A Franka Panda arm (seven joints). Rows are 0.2 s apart.
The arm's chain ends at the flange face. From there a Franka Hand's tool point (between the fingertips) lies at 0.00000 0.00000 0.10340 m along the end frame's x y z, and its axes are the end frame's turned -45 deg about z.
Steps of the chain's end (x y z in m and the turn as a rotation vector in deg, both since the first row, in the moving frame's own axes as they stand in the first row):
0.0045 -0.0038 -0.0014 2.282 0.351 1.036
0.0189 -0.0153 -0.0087 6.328 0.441 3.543
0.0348 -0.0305 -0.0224 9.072 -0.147 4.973
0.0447 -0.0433 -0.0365 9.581 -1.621 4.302
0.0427 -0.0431 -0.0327 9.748 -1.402 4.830
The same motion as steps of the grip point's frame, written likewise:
0.0093 -0.0019 -0.0015 1.365 1.862 1.036
0.0330 -0.0047 -0.0093 4.163 4.786 3.543
0.0580 -0.0082 -0.0237 6.519 6.311 4.973
0.0729 -0.0128 -0.0380 7.921 5.629 4.302
0.0719 -0.0140 -0.0342 7.884 5.902 4.830

